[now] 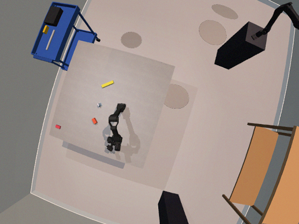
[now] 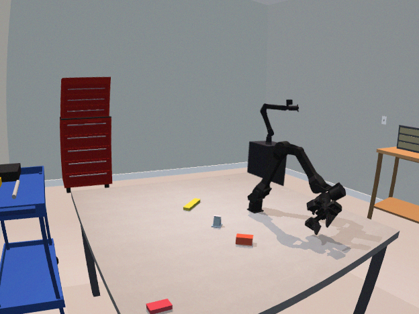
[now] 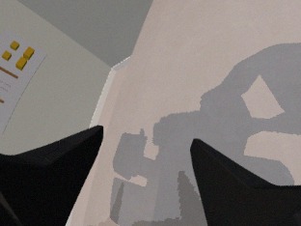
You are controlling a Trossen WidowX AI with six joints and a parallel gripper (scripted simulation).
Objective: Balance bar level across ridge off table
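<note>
Now: gripper tip 230 mm short of the yellow bar, 660 mm to the left of it and 60 mm above it. The rest, counted from my gripper tip: red block 710 mm ahead, 40 mm to the left, 60 mm below; then orange block 250 mm ahead, 200 mm to the right, 50 mm below.
</note>
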